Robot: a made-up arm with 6 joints.
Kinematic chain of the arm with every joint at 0, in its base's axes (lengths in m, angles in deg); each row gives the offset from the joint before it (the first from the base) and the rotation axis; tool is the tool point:
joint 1: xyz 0 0 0.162 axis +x
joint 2: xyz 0 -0.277 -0.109 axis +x
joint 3: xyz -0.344 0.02 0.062 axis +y
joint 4: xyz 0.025 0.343 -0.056 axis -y
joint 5: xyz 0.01 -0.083 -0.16 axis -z
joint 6: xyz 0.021 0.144 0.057 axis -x
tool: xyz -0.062 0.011 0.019
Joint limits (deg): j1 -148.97..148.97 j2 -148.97..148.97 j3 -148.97..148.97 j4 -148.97..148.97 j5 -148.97..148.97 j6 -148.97..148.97
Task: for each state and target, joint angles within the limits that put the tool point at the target. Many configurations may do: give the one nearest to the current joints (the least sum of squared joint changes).
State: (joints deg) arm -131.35 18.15 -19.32 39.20 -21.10 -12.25
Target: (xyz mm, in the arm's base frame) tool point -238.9 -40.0 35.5
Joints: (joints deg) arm -127.83 28.22 -24.98 42.92 -6.28 -7.52
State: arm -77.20 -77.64 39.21 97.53 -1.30 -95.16
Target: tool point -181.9 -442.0 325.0
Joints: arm -92.17 -66.70 -7.54 114.74 -31.67 -104.93
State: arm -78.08 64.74 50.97 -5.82 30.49 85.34
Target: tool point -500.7 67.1 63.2
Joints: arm -83.63 38.14 69.76 -19.87 57.30 88.84
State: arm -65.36 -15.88 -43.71 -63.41 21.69 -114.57
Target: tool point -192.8 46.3 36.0
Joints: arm -44.02 8.41 -66.86 -43.52 38.68 -114.64
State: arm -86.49 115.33 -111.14 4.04 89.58 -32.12
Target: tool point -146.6 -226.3 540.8
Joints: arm -41.26 82.89 -78.87 -14.99 127.99 -35.36
